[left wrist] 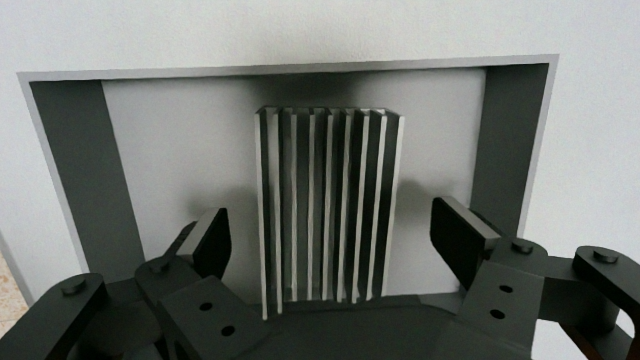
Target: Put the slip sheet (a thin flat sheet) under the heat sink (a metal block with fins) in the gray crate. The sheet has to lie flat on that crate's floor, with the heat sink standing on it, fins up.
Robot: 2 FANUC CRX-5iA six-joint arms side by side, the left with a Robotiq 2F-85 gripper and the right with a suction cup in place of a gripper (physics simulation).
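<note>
In the left wrist view the heat sink (327, 205) stands fins up in the gray crate (295, 69), near the middle of its floor. Its fins run away from the gripper. My left gripper (331, 225) is open, with one finger on each side of the heat sink and a gap between each finger and the outer fins. The fingers cast soft shadows on the crate floor. The slip sheet does not show in this view, and the underside of the heat sink is hidden. My right suction cup is not in view.
The crate's dark side walls rise left (85, 175) and right (512, 140) of the fingers. The gripper's body covers most of the near wall. The white table top (310, 30) surrounds the crate, and tan floor (7, 290) shows at the lower left.
</note>
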